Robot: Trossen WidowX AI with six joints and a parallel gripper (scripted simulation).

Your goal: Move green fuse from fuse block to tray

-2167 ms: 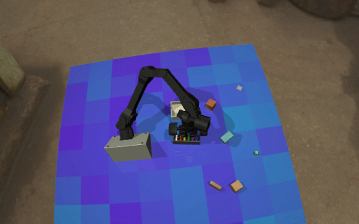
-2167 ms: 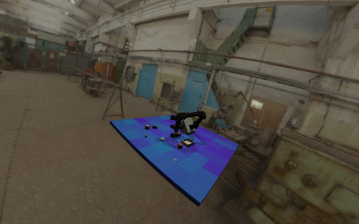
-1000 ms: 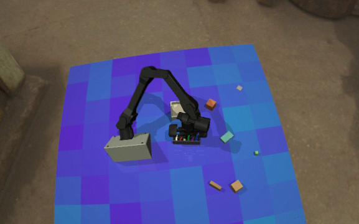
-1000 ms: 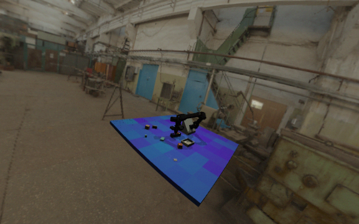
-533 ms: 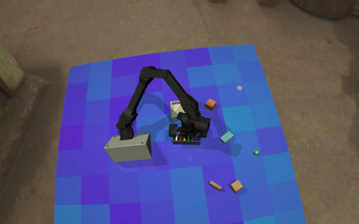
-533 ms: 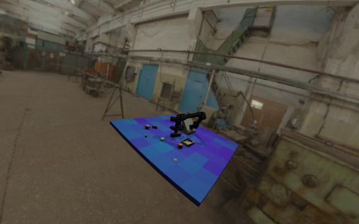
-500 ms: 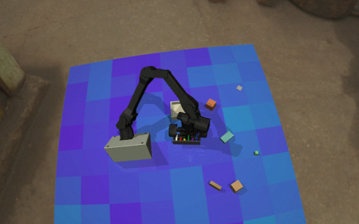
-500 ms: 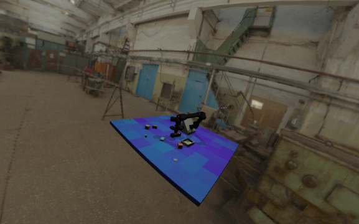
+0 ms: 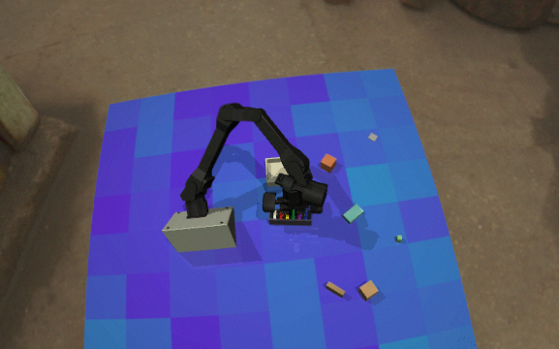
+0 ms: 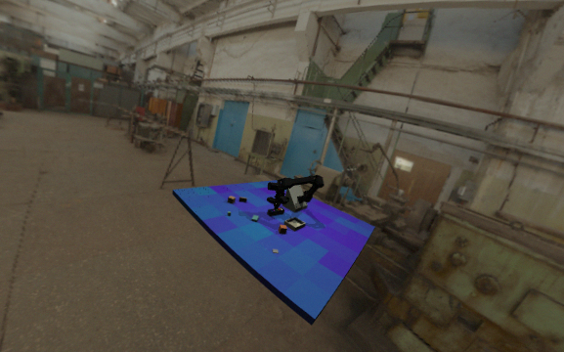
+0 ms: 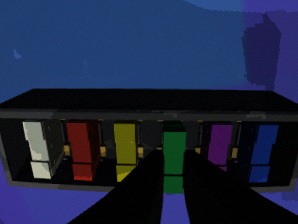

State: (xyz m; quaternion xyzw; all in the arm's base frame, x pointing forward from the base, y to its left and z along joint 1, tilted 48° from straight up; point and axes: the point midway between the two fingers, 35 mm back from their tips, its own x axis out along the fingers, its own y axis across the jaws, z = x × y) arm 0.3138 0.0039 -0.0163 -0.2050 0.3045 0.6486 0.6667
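The purple fuse lies 2 cm below my gripper tip and 2 cm ahead of it. Round my gripper tip: red fuse 4 cm behind, 2 cm below, 1 cm to the left; green fuse 1 cm below; yellow fuse 2 cm below, 2 cm behind.
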